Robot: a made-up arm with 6 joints.
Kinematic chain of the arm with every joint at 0, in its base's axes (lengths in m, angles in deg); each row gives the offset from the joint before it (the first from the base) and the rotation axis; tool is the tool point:
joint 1: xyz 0 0 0.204 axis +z
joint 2: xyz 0 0.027 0 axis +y
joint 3: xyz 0 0 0.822 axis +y
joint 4: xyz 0 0 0.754 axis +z
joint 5: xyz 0 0 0 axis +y
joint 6: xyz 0 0 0.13 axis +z
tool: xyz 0 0 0
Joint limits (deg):
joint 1: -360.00..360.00
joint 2: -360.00..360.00
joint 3: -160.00..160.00
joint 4: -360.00..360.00
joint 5: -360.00..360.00
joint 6: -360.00..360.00
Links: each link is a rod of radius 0.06 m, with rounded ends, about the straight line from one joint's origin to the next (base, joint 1, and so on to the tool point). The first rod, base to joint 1, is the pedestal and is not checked.
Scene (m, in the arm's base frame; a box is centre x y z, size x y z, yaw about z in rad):
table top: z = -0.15
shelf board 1: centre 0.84 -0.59 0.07 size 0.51 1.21 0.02 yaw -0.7
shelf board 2: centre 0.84 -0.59 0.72 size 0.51 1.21 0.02 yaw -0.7
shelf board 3: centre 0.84 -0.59 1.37 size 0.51 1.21 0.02 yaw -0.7
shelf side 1: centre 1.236 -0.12 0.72 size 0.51 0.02 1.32 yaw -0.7
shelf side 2: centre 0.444 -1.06 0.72 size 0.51 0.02 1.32 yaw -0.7
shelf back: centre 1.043 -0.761 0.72 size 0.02 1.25 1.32 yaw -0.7
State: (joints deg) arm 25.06 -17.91 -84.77 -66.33 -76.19 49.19
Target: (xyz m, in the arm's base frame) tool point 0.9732 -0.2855 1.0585
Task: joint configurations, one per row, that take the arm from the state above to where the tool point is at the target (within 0.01 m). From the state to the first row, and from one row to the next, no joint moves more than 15 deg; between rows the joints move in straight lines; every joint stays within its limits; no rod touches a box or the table.
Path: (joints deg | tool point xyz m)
1: 33.13 -11.29 -92.82 -64.66 -67.99 61.71 | -0.8505 -0.3927 0.7644
2: 41.20 -4.67 -100.87 -62.98 -59.79 74.22 | -0.7178 -0.4595 0.7546
3: 49.28 1.95 -108.92 -61.31 -51.60 86.74 | -0.5815 -0.4972 0.7351
4: 57.35 8.57 -116.98 -59.64 -43.40 99.26 | -0.4482 -0.5065 0.7060
5: 65.42 15.19 -125.03 -57.96 -35.20 111.77 | -0.3237 -0.4901 0.6679
6: 73.49 21.82 -133.08 -56.29 -27.00 124.29 | -0.2131 -0.4513 0.6212
7: 87.42 16.70 -123.74 -56.79 -32.61 113.56 | -0.1116 -0.5737 0.7016
8: 101.35 11.57 -114.39 -57.29 -38.21 102.83 | 0.0371 -0.6660 0.7770
9: 115.28 6.45 -105.05 -57.80 -43.82 92.10 | 0.2222 -0.7121 0.8466
10: 129.21 1.33 -95.71 -58.30 -49.42 81.37 | 0.4280 -0.7002 0.9100
11: 143.14 -3.79 -86.37 -58.80 -55.02 70.65 | 0.6354 -0.6240 0.9667
12: 157.07 -8.91 -77.03 -59.30 -60.63 59.92 | 0.8238 -0.4836 1.0163
13: 171.01 -14.03 -67.68 -59.81 -66.23 49.19 | 0.9732 -0.2854 1.0585

